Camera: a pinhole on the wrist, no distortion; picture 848 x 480 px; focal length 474.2 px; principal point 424.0 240.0 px. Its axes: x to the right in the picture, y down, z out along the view. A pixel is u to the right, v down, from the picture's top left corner.
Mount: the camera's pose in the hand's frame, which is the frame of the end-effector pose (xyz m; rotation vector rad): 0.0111 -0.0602 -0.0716 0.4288 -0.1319 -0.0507
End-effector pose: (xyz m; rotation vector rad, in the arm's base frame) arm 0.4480 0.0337 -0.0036 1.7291 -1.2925 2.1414
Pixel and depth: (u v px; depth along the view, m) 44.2 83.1 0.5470
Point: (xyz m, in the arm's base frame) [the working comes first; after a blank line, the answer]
In the camera's frame: -0.4381 -0.1810 0.5470

1.0763 0.3113 -0.2034
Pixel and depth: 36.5 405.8 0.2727
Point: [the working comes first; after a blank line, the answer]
In the camera's frame: -0.2228 0.0953 0.2727

0.7138 0.0551 -0.1740
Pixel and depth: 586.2 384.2 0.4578
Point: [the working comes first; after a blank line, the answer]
In the camera's frame: 0.1566 0.1392 0.4578

0.8006 -0.1980 0.1555
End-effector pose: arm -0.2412 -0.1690 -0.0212 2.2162 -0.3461 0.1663
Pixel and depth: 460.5 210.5 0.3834
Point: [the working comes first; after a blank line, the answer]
In the camera's frame: 0.0295 -0.0239 0.3834

-0.1805 -0.2342 -0.3707
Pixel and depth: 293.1 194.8 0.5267
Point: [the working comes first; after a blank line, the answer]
In the camera's frame: -0.1454 -0.0502 0.5267

-0.3438 -0.2334 -0.5293
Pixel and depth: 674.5 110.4 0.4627
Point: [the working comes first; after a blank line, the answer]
In the camera's frame: 0.2444 -0.1265 0.4627

0.0530 -0.2303 -0.4629
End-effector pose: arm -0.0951 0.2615 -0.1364 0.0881 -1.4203 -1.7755
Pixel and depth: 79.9 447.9 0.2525
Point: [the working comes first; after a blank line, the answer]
In the camera's frame: -0.1832 0.1107 0.2525

-0.0865 0.5302 -0.1996
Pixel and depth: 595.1 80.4 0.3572
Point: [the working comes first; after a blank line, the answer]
In the camera's frame: 0.1289 -0.1202 0.3572

-0.4450 0.3746 -0.2943
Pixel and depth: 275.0 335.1 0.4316
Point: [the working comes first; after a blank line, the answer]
In the camera's frame: -0.1356 0.0866 0.4316

-0.2381 0.6381 -0.2171
